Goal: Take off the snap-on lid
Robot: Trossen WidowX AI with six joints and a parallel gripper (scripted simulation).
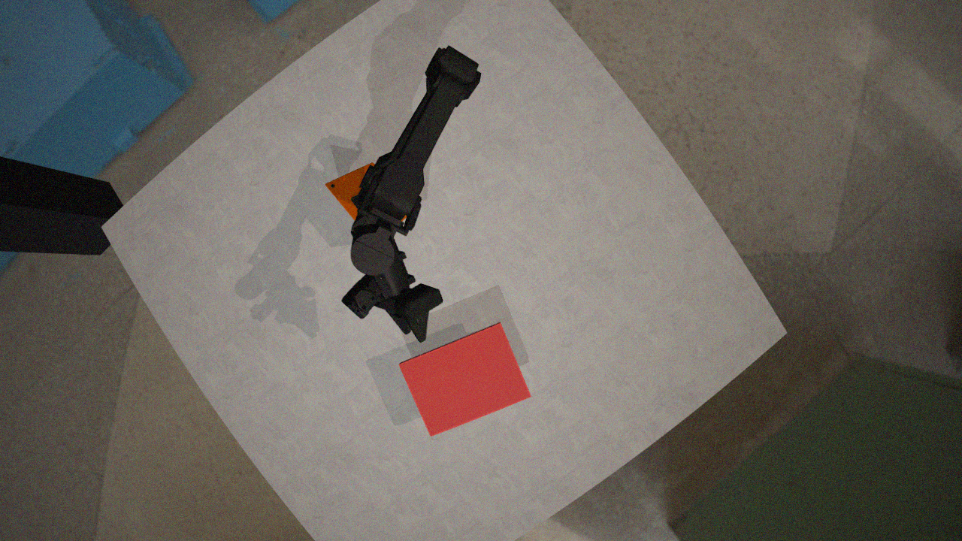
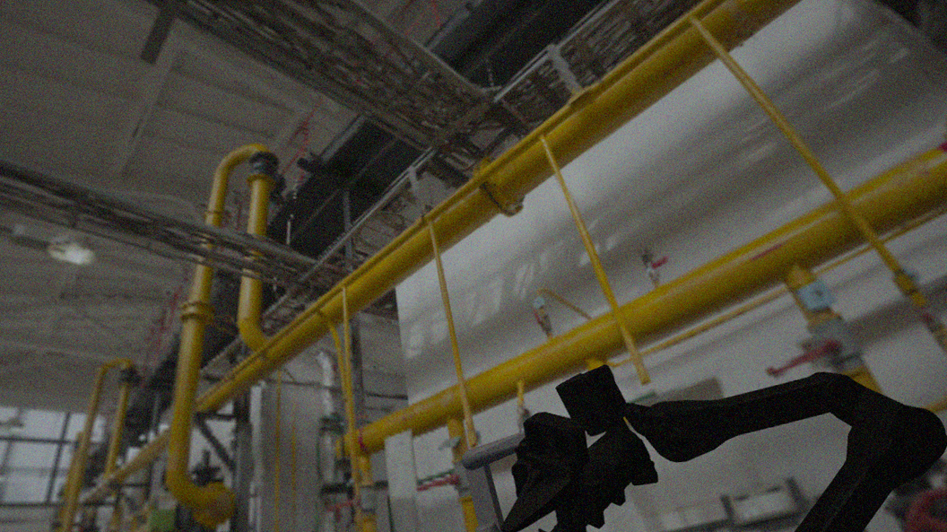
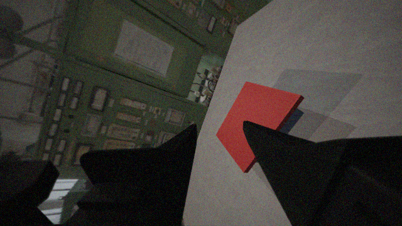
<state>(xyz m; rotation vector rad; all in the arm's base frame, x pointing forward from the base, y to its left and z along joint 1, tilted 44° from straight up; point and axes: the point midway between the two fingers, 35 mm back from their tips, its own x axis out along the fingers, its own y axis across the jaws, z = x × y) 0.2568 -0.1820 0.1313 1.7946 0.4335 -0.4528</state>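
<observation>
My gripper tip is now 21 cm above the red lid, 14 cm short of it and 2 cm to the left of it. Also, from my gripper tip: storage box 26 cm below, 14 cm ahead, 2 cm to the right.
</observation>
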